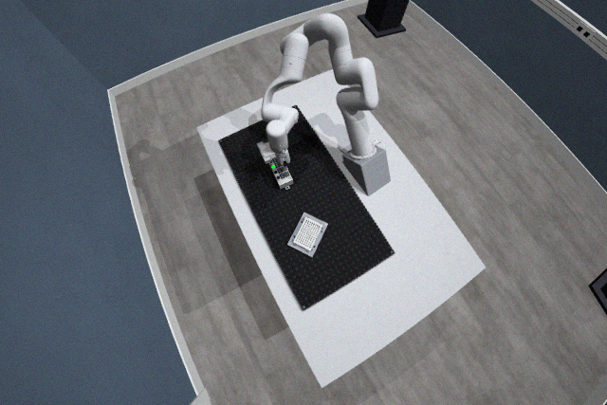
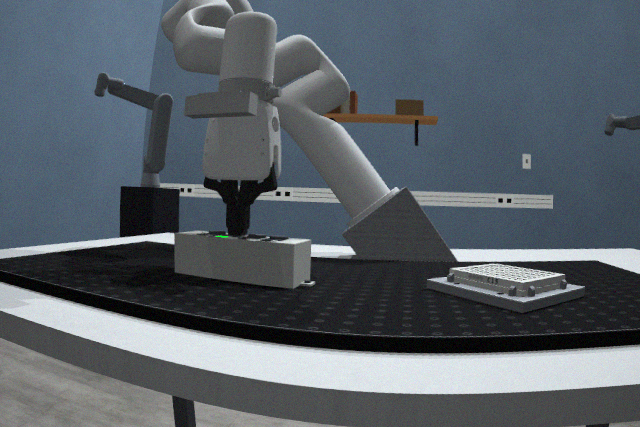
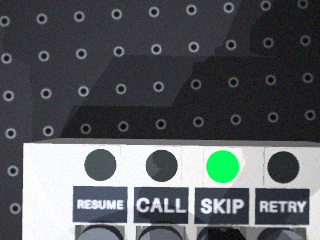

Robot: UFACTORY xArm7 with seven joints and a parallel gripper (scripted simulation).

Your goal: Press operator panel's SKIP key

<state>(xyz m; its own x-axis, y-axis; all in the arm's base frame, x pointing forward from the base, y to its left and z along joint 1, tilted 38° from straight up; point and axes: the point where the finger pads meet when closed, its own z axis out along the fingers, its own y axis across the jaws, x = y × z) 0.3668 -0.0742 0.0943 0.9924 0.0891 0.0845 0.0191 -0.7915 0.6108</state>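
The operator panel lies 30 mm below my hand, 20 mm to the left of it and 10 mm ahead of it.
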